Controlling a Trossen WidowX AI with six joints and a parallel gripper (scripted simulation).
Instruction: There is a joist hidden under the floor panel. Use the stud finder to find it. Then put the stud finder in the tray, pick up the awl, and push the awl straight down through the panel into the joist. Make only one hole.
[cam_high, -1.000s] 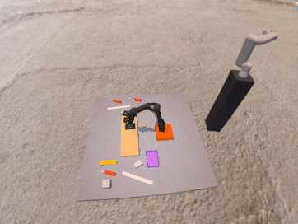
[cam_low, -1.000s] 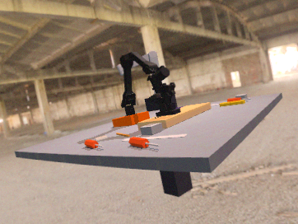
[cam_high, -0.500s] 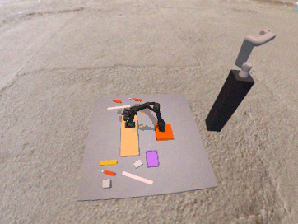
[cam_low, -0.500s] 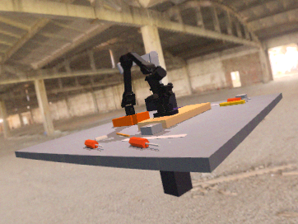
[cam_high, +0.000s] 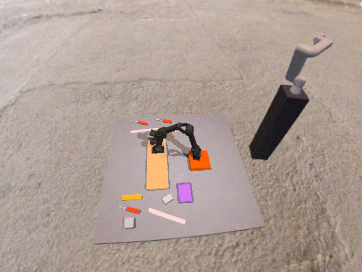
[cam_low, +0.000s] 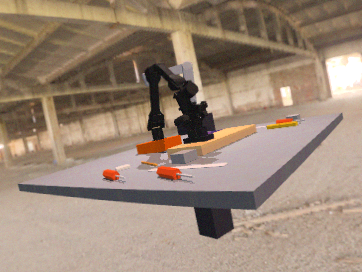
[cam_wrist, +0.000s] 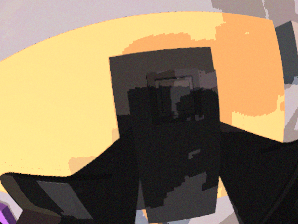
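My gripper tip is 310 mm past the purple tray, 380 mm to the right of it and 50 mm above it. The rest, counted from my gripper tip: stud finder 10 mm ahead, 20 mm above; then awl 180 mm behind, 20 mm to the right, 60 mm below; then yellow bar 130 mm ahead, 480 mm to the left, 60 mm below.
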